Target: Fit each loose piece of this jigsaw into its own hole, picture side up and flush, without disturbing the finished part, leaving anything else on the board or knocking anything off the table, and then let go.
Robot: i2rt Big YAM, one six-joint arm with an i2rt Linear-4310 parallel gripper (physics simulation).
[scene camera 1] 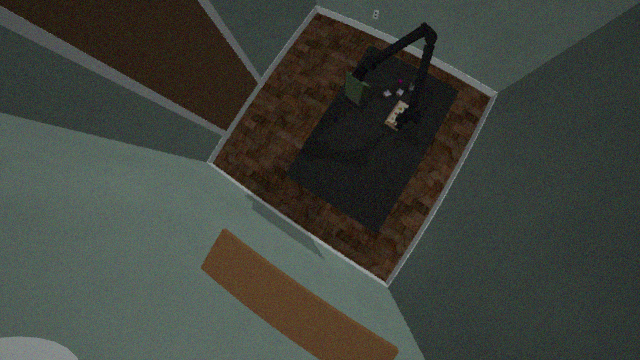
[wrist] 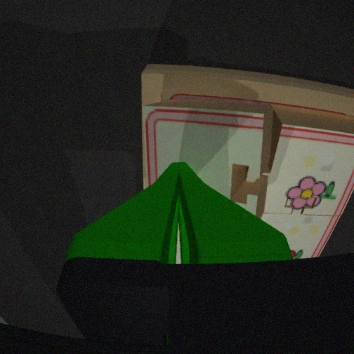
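Observation:
The jigsaw board (scene camera 1: pixel 391 123) (wrist: pixel 210 81) lies on a dark surface, its brown rim along the top in the wrist view. A pale corner piece (wrist: pixel 205 145) with a red double border lies picture side up in the board's upper left corner. Brown side walls show between it and the flowered part (wrist: pixel 325 155) at right, around a notch; I cannot tell whether it is flush. My gripper (scene camera 1: pixel 401 121) (wrist: pixel 178 174) is shut and empty, its green fingertips over the corner piece, whose lower part they hide. I cannot tell whether they touch it.
In the scene view, small pale items (scene camera 1: pixel 387 93) (scene camera 1: pixel 400 92) and a tiny magenta item (scene camera 1: pixel 400 81) lie beyond the board, too small to identify. A green panel (scene camera 1: pixel 355 89) stands near the arm's base. The arm reaches over the dark surface (scene camera 1: pixel 360 165).

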